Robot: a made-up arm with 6 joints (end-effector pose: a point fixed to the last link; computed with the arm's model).
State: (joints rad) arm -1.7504 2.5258 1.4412 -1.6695 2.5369 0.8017
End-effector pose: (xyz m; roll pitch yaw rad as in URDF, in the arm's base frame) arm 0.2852 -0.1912 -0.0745 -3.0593 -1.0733 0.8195
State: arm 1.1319 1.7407 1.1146 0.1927 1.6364 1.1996
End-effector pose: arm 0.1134 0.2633 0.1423 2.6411 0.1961 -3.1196
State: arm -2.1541 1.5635 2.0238 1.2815 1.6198 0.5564
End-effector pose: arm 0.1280 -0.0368 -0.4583 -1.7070 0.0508 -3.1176
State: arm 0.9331 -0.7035 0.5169 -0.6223 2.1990 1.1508
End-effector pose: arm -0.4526 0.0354 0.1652 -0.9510 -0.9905 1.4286
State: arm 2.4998 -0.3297 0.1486 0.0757 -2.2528 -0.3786
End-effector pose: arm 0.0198 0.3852 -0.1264 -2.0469 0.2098 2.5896
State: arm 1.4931 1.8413 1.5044 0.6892 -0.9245 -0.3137
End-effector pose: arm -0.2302 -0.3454 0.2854 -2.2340 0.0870 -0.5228
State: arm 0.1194 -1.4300 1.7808 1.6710 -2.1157 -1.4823
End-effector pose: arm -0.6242 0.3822 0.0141 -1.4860 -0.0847 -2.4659
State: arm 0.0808 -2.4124 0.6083 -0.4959 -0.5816 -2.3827
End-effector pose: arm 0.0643 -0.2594 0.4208 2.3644 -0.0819 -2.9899
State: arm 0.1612 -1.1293 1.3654 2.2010 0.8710 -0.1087
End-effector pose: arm 0.1392 -0.2382 0.5209 2.9912 0.1247 1.1104
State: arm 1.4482 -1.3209 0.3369 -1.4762 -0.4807 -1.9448
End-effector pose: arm 0.3542 -0.0072 0.1913 -1.1728 0.6048 2.0188
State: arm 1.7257 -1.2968 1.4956 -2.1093 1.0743 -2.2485
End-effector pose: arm -0.0782 -0.5920 0.4986 -1.7204 0.0932 0.2978
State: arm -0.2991 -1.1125 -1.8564 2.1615 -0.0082 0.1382
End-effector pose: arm 0.1418 0.0373 0.0850 -0.2884 -0.5706 -1.0556
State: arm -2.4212 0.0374 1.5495 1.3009 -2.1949 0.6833
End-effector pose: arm -0.0138 0.2956 0.0831 -0.3777 -0.7039 0.6863
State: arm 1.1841 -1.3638 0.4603 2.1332 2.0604 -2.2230
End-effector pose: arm -0.4579 0.2136 -0.3957 0.8099 0.2924 0.1543
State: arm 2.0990 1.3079 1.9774 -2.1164 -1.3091 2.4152
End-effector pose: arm 0.0818 -0.2961 0.2328 -0.4507 -0.0149 0.0328
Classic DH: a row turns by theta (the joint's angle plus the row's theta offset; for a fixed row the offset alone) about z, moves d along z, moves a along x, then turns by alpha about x. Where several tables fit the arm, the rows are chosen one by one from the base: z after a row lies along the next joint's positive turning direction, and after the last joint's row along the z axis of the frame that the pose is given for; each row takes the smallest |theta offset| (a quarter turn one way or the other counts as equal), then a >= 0, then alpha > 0; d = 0 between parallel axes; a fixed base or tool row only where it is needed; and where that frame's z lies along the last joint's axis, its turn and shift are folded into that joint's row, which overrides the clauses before.
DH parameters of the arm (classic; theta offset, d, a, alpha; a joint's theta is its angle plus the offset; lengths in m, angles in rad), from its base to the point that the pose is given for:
base (fixed): 1.5708 0.1168 0 1.5708
joint 1: 0 -0.0741 0.0744 -1.5708
joint 2: -1.5708 0.145 0.0841 1.5708
joint 3: -0.201 0 -0.1593 0
joint 4: 0.201 0.17 -0.1122 -1.5708
joint 5: 1.5708 0.0074 0.3835 -1.5708
joint 6: 0 0.0174 0.0069 1.5708
tool (fixed): -1.5708 -0.2893 0 0

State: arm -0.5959 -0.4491 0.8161 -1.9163 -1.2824 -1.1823
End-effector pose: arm 0.0299 -0.1995 -0.2852 0.2833 -0.3113 -1.8915
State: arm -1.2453 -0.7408 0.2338 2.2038 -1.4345 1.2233
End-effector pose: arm -0.1746 0.1955 0.2037 2.4340 -0.7136 -2.9713
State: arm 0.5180 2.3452 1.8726 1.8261 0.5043 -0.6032
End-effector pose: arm -0.5133 -0.1175 0.4962 -2.6542 0.9836 -1.2508
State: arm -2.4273 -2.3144 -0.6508 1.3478 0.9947 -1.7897
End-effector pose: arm 0.4563 -0.3673 -0.0536 -1.7155 -0.3142 1.2114
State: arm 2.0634 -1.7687 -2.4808 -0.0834 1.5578 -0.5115
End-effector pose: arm -0.3758 -0.4357 -0.6981 -1.1357 0.1612 0.0956
